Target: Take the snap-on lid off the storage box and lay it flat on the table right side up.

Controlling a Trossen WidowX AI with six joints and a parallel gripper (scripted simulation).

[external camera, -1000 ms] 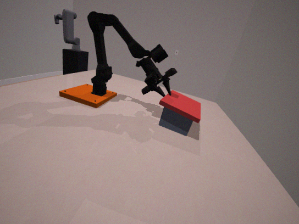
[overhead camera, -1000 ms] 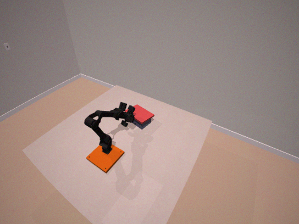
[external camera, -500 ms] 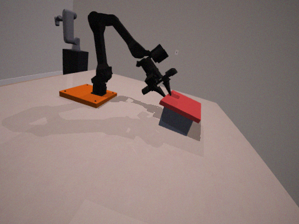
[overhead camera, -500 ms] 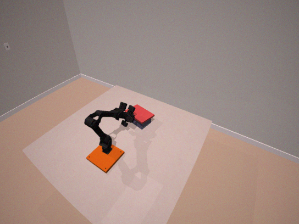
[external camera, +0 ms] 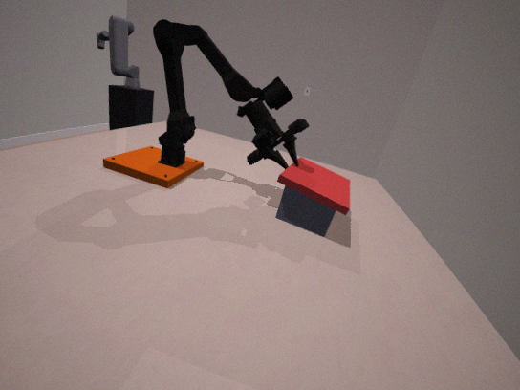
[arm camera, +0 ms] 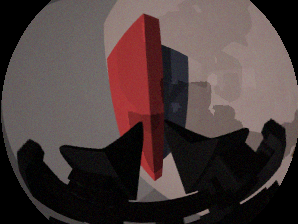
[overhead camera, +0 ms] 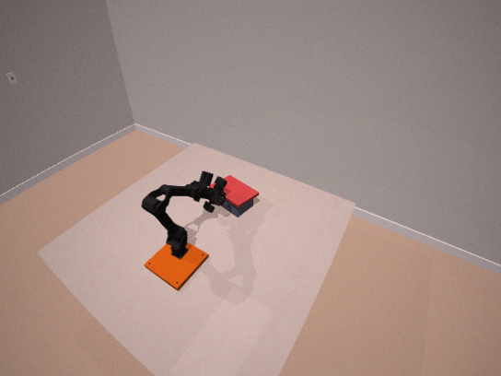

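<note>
The red lid lies 70 mm ahead of my gripper tip and 20 mm to the right of it. Also, from my gripper tip: storage box (70 mm ahead, 20 mm to the right, 60 mm below).
</note>
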